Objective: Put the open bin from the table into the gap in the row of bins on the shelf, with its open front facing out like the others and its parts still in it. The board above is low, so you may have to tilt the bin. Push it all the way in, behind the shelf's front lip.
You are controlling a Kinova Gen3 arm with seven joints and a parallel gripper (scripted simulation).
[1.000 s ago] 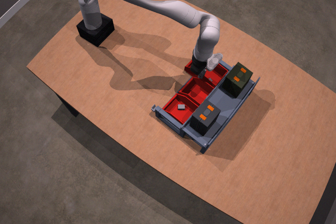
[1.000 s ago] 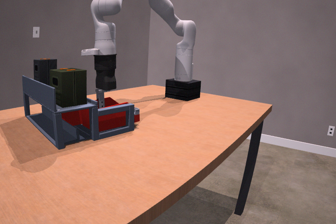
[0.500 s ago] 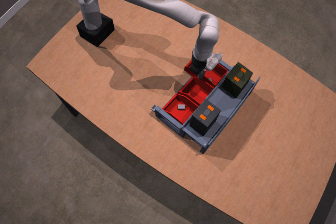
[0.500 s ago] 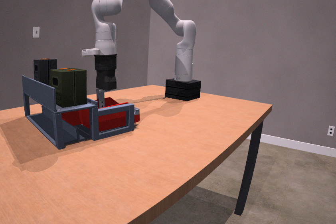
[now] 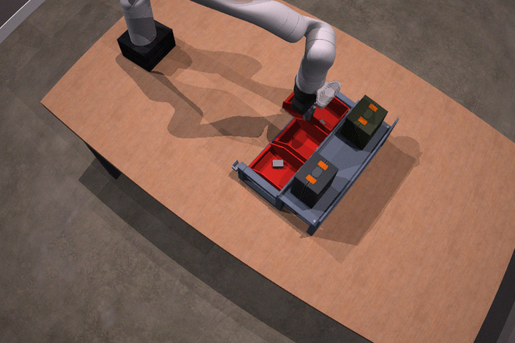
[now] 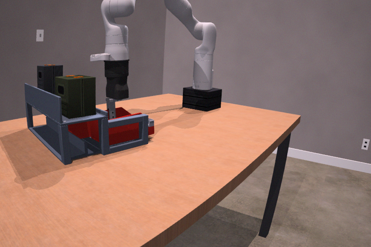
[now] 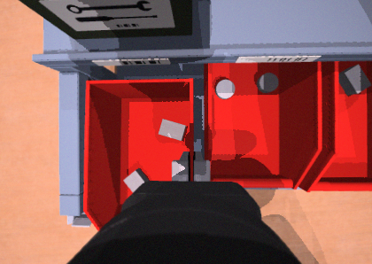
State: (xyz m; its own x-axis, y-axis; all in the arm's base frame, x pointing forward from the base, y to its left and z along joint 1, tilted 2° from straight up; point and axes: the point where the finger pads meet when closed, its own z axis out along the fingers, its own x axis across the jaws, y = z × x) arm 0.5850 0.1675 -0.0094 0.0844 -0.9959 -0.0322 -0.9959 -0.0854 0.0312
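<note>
The shelf lip lies 40 mm behind my hand, 70 mm to the right of it and 70 mm below it. Round my hand: black box 160 mm ahead, 170 mm to the right, 90 mm above; green box 140 mm ahead, 60 mm to the left, 80 mm above.
</note>
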